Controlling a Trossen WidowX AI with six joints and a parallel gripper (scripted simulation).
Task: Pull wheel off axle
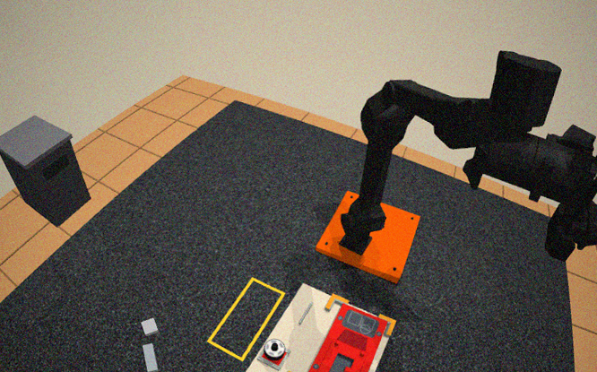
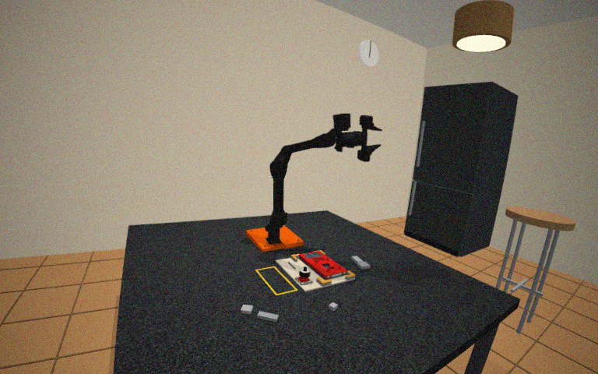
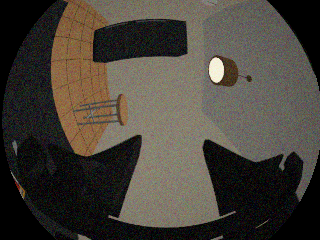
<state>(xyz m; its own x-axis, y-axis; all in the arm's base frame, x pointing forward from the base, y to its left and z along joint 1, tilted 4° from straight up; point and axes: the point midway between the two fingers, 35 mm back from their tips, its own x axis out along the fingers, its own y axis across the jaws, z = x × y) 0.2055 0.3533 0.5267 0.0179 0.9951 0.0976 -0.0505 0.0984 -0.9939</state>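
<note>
The wheel is 120 mm ahead of my gripper tip, 360 mm to the right of it and 510 mm below it.
</note>
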